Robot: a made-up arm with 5 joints.
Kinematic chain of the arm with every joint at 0, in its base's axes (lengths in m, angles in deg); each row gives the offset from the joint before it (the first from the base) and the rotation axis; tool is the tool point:
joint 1: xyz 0 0 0.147 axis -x
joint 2: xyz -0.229 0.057 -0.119 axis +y
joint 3: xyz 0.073 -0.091 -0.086 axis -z
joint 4: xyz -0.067 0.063 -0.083 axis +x
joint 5: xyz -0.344 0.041 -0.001 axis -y
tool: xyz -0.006 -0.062 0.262
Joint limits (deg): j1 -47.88..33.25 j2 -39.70..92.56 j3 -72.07..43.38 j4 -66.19..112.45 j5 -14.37..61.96
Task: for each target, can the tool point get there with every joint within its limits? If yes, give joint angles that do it. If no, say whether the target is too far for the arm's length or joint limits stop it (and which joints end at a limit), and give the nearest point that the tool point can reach.
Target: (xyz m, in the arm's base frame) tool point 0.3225 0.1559 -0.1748
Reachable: no: joint limits stop it (at a limit: joint 1, joint 2, joint 3, joint 4, joint 5) | nearest point 0.0463 -0.0871 -0.3394 | short by 0.403 m
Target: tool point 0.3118 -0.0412 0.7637
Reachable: no: joint limits stop it (at a limit: joint 1, joint 2) | nearest point -0.1493 -0.0628 0.5385 | short by 0.514 m
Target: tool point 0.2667 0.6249 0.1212
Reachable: no: joint limits stop it (at a limit: joint 2, joint 3) | nearest point -0.1547 0.4180 0.1297 | short by 0.470 m
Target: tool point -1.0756 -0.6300 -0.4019
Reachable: no: too far | nearest point -0.7023 -0.3960 -0.1981 | short by 0.485 m
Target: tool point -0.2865 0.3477 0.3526
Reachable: yes | joints 7.90 78.96 16.53 -43.51 25.38
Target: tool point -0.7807 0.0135 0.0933
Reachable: yes | joints 21.47 9.84 -2.39 -19.29 53.77
